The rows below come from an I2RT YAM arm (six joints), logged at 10 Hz.
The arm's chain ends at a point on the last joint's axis. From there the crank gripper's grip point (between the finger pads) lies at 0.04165 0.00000 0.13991 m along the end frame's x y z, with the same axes.
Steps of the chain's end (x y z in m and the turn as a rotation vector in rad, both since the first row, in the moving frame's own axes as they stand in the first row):
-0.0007, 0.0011, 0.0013, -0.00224, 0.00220, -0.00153
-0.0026, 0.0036, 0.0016, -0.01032, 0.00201, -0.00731
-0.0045, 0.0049, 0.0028, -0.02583, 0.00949, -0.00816
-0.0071, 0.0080, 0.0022, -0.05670, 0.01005, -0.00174
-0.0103, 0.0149, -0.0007, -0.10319, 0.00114, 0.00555
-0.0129, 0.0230, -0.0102, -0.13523, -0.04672, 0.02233
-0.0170, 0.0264, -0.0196, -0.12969, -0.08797, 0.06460
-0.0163, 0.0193, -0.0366, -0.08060, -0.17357, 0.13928
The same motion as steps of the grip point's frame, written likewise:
-0.0004, 0.0013, 0.0012, -0.00224, 0.00220, -0.00153
-0.0023, 0.0047, 0.0015, -0.01032, 0.00201, -0.00731
-0.0032, 0.0082, 0.0024, -0.02583, 0.00949, -0.00816
-0.0057, 0.0158, 0.0016, -0.05670, 0.01005, -0.00174
-0.0102, 0.0295, -0.0015, -0.10319, 0.00114, 0.00555
-0.0197, 0.0428, -0.0098, -0.13523, -0.04672, 0.02233
-0.0301, 0.0470, -0.0178, -0.12969, -0.08797, 0.06460
-0.0422, 0.0348, -0.0322, -0.08060, -0.17357, 0.13928

